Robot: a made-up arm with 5 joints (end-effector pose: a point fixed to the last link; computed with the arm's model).
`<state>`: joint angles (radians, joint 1 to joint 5).
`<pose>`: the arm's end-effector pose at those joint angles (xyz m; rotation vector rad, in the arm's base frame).
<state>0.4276 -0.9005 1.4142 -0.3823 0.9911</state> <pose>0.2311 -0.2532 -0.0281 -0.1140 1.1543 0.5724</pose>
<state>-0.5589 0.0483 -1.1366 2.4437 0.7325</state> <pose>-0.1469 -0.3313 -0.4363 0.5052 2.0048 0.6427</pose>
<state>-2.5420 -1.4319 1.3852 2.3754 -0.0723</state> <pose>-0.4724 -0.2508 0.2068 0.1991 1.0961 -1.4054</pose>
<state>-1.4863 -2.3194 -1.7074 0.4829 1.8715</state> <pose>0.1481 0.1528 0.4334 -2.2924 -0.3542 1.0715</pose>
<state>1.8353 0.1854 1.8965 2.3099 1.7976</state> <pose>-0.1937 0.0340 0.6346 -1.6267 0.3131 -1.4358</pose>
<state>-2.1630 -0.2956 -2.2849 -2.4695 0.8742</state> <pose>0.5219 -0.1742 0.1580 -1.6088 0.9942 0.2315</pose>
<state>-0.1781 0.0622 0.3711 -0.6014 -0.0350</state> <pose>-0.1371 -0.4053 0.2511 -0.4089 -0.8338 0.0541</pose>
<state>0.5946 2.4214 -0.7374 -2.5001 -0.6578</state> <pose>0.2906 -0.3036 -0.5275 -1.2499 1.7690 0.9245</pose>
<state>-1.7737 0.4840 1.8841 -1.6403 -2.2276</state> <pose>0.6639 0.0267 -0.1708 0.3127 0.0445 1.2907</pose>
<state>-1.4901 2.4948 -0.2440 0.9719 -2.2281</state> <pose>0.2693 0.0311 -0.1106 0.3017 1.5278 2.5941</pose>
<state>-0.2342 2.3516 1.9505 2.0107 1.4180</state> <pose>0.5342 -0.0067 -0.4643 2.3392 -1.5938 -1.1138</pose>
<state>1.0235 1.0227 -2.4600 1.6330 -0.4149</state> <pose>-0.1865 0.2613 -0.1664 1.5096 0.2505 1.8642</pose>
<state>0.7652 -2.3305 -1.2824 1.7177 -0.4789</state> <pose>-0.0407 -0.0929 0.2551 -1.4459 -1.5015 0.5935</pose>
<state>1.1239 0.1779 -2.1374 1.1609 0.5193</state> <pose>-0.4569 0.2006 0.1095 2.8269 1.3405 -0.0518</pose>
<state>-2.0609 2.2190 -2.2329 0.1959 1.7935</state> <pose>0.4265 0.0764 0.2668 -1.3277 0.8121 1.9708</pose>
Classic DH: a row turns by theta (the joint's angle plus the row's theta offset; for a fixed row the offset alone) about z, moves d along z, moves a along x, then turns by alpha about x. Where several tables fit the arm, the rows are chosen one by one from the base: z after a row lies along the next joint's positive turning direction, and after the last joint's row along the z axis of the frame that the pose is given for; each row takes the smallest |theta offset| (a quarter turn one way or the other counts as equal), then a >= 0, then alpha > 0; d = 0 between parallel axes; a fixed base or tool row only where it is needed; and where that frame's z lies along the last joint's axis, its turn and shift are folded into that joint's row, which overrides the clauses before.
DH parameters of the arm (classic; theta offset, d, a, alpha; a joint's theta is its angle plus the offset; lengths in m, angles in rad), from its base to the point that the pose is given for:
base (fixed): 0 0.0935 0 -1.5708
joint 1: 1.2423 0 0.1922 3.1416
joint 2: -0.3285 0.0938 -0.0547 1.5708
joint 3: 0 0.237 -0.0606 1.5708
joint 4: 0 -0.0437 -0.0531 1.5708
joint 5: -1.5708 0.1435 0.361 1.5708
tool (fixed): 1.5708 -0.0171 0 0

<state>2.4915 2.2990 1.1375 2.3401 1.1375</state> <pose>-0.6347 -0.0300 0.5810 -0.2079 1.0933 -2.1534</pose>
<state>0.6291 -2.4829 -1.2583 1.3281 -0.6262</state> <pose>-0.1061 -0.1827 0.1890 -1.2998 -1.9513 0.6145</pose>
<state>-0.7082 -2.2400 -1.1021 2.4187 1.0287</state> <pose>0.0821 -0.3377 0.5127 -0.5906 -1.8961 0.4540</pose>
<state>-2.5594 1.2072 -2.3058 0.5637 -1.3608</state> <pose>-0.1865 -0.2433 0.4350 1.0192 2.0690 -0.8713</pose>
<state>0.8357 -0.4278 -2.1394 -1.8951 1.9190</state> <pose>-0.1164 -0.3862 -0.0640 0.9971 -2.1682 -1.0282</pose>
